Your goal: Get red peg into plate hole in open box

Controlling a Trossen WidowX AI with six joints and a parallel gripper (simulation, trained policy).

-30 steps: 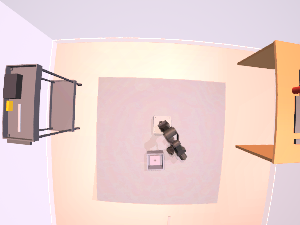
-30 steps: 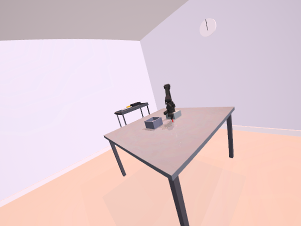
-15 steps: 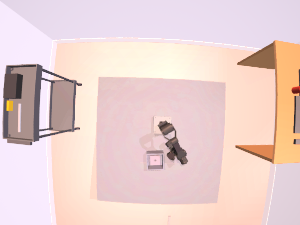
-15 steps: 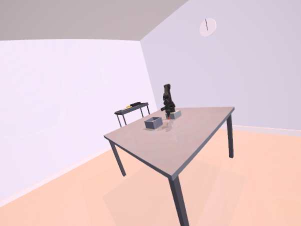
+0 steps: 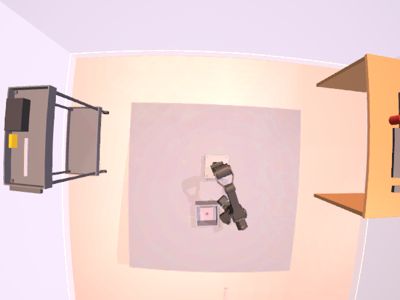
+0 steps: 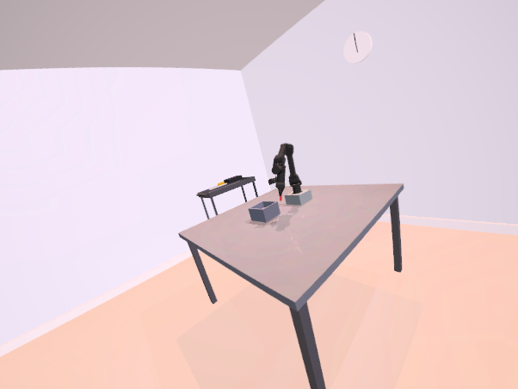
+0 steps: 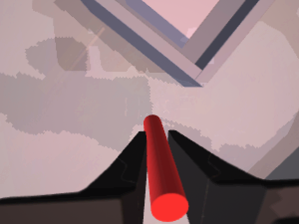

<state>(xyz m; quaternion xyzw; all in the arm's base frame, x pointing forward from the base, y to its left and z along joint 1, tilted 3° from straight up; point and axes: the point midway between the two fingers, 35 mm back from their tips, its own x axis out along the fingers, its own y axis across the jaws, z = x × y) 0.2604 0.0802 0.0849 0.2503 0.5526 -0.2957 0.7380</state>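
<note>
The grey box lies 80 mm ahead of my gripper tip, 120 mm to the right of it and 120 mm below it. Also, from my gripper tip: red peg (10 mm above).
</note>
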